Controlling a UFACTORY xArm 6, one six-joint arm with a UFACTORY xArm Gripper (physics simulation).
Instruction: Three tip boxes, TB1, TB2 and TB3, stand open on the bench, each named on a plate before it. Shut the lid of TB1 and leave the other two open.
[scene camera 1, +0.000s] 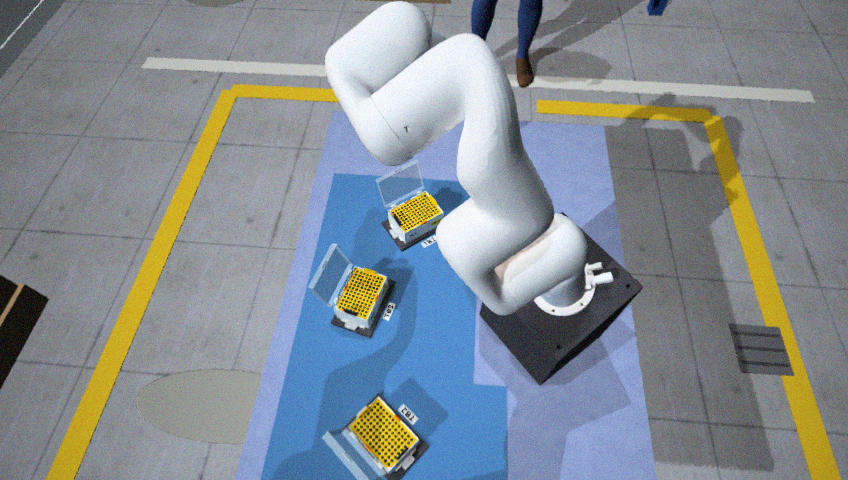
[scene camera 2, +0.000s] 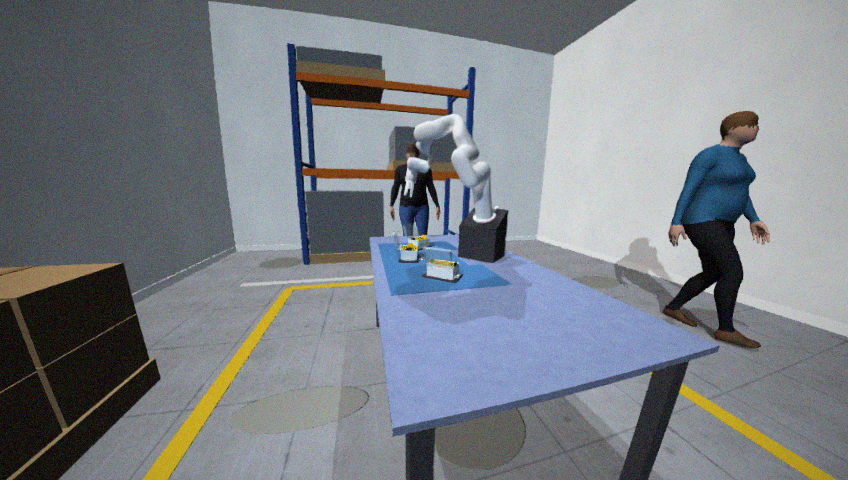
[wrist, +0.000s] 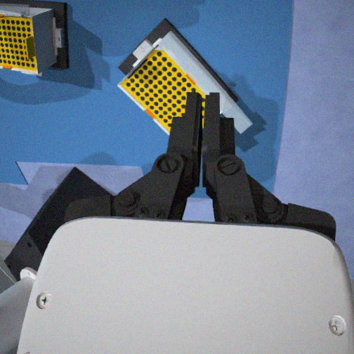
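Pixels of known places: gripper, fingertip midpoint: (scene camera 2: 404, 207); arm's base at its link origin: (scene camera 2: 484, 217).
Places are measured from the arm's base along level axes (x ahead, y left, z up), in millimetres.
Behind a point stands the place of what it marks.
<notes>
TB1 (scene camera 1: 416, 212) (scene camera 2: 418, 243) (wrist: 155, 85) is a white box with a yellow tip rack, its clear lid (scene camera 1: 400, 184) {x 307, y -379, z -129 mm} (wrist: 200, 72) standing open. Its name plate (scene camera 1: 429, 241) {x 241, y -257, z -225 mm} is partly hidden by the arm. TB3 (scene camera 1: 361, 293) (scene camera 2: 408, 254) (wrist: 17, 42) and TB2 (scene camera 1: 383, 431) (scene camera 2: 442, 270) also stand with lids open (scene camera 1: 331, 274) {x 480, y -129, z -129 mm}. My gripper (scene camera 2: 408, 193) {x 340, y -405, z 33 mm} (wrist: 203, 113) is shut and empty. It hangs well above the boxes; in the wrist view its fingertips overlap TB1's right part beside the lid. The arm hides the gripper in scene camera 1.
The boxes stand on a blue mat (scene camera 1: 452, 350) {x 212, y 42, z -227 mm} (scene camera 2: 416, 287) {x 529, y 294, z -227 mm} on the bench (scene camera 1: 606, 440) {x -91, y 262, z -229 mm} (scene camera 2: 523, 350) {x 425, y 747, z -230 mm}. The arm's dark base block (scene camera 1: 535, 350) {x 52, y 96, z -103 mm} (scene camera 2: 483, 240) {x 60, y 84, z -113 mm} is beside the mat. A rack (scene camera 2: 293, 148) and a person (scene camera 2: 412, 190) are behind the bench; another person (scene camera 2: 717, 184) is at the right.
</notes>
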